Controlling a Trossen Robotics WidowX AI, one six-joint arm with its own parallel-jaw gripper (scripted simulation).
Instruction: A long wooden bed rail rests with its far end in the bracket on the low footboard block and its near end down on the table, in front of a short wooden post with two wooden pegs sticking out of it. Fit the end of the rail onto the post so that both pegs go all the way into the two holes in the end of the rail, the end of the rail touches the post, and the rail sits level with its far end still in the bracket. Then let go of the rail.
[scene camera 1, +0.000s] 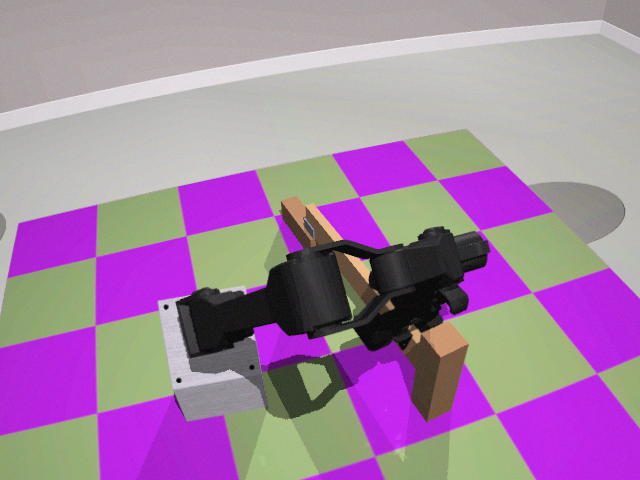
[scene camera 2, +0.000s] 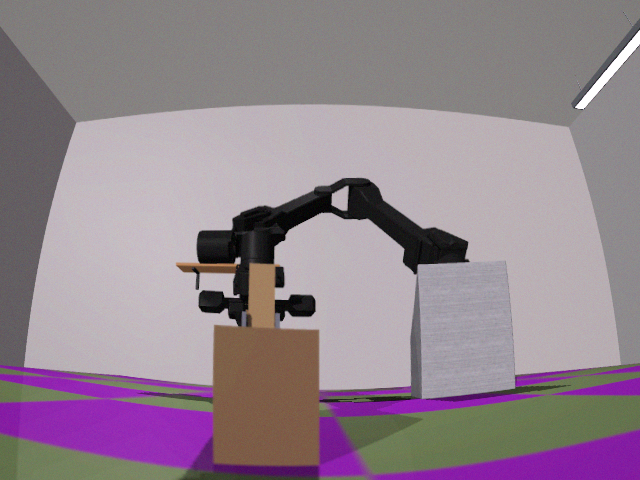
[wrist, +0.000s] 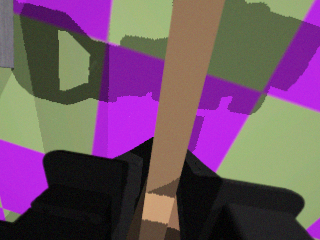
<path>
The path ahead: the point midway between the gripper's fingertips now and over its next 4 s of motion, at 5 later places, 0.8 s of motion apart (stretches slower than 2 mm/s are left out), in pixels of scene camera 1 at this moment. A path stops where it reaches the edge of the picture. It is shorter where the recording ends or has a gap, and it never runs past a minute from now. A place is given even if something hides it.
My gripper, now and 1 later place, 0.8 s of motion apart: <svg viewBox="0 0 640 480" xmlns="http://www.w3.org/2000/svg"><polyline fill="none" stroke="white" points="407,345 400,326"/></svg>
</path>
